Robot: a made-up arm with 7 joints.
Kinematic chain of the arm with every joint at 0, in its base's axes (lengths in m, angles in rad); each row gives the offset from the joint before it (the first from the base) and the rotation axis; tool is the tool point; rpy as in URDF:
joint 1: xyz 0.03 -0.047 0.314 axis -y
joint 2: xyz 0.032 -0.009 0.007 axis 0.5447 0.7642 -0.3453
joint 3: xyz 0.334 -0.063 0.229 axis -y
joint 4: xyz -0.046 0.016 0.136 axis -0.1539 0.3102 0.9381
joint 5: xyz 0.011 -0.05 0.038 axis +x
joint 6: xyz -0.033 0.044 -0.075 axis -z
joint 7: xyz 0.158 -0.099 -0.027 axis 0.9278 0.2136 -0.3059
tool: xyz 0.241 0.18 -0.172 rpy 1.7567 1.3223 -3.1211
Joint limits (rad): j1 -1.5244..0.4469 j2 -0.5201..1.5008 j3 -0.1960..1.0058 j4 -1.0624..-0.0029 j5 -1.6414..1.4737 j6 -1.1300..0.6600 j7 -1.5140..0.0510
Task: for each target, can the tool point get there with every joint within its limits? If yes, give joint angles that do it. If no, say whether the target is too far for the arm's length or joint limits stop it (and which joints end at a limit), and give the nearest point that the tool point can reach.
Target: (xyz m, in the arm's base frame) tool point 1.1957 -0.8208 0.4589
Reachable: no: too far | nearest point 0.9276 -0.6372 0.4256 | short by 0.327 m
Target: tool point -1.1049 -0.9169 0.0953
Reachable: no: too far | nearest point -0.6662 -0.6513 0.0399 | short by 0.516 m
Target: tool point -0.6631 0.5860 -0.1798
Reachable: no: joint limits stop it (at a limit: joint 1, joint 2, joint 3, joint 6, joint 7) | nearest point -0.4149 0.0874 -0.0909 | short by 0.564 m
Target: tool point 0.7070 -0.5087 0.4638
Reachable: yes | joints 0.0645 0.8227 0.8593 -0.8151 0.4586 -0.2068 -0.0780
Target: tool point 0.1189 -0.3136 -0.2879
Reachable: yes | joints -0.9079 0.6247 0.3432 -0.2555 -0.9495 -0.7186 -0.2454
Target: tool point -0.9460 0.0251 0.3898
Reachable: no: joint limits stop it (at a limit: joint 1, joint 2, joint 3, joint 4, joint 7) | nearest point -0.6145 -0.1603 0.2430 | short by 0.407 m
